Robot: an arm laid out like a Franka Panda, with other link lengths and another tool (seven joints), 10 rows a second.
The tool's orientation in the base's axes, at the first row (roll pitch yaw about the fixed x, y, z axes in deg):
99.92, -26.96, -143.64
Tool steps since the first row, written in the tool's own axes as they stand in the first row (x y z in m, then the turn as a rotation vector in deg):
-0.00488, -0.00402, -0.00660, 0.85, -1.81, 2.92
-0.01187, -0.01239, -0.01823, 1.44, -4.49, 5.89
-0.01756, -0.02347, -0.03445, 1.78, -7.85, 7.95
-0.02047, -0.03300, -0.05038, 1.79, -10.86, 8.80
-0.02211, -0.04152, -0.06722, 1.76, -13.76, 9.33
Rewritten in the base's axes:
0.00674, -0.00397, -0.00473, -2.97, 1.00, -1.65
0.01712, -0.01234, -0.01346, -6.00, 1.83, -4.19
0.02885, -0.02592, -0.02328, -8.44, 1.83, -7.31
0.03879, -0.04013, -0.03052, -9.77, 1.25, -10.07
0.04866, -0.05528, -0.03616, -10.84, 0.49, -12.72

